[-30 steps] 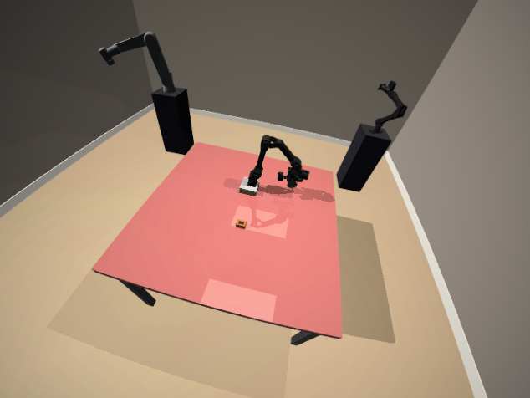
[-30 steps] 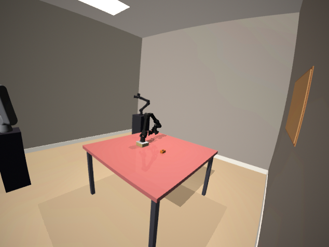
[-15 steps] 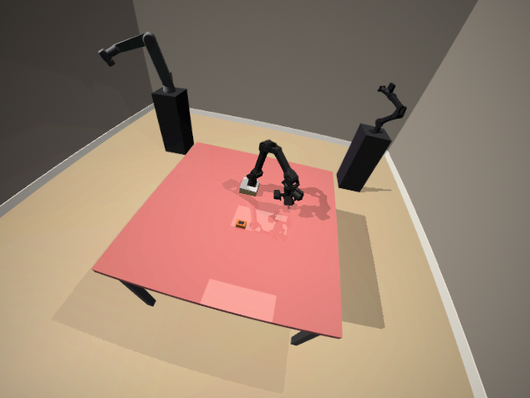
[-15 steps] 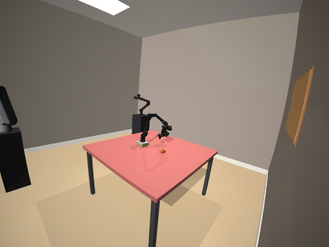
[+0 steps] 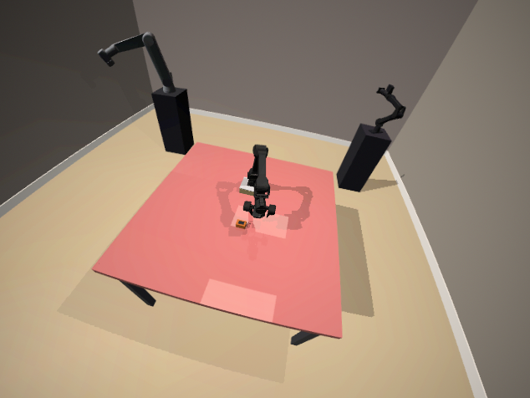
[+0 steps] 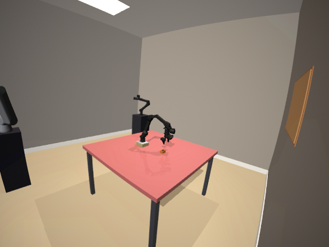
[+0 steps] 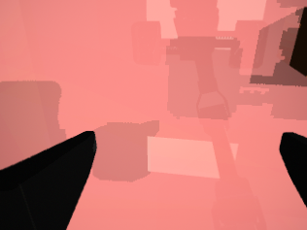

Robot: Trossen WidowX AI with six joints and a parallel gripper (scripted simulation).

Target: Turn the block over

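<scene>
Right now the orange block is 3 cm ahead of my gripper tip, 10 cm to the right of it and 6 cm below it.
</scene>
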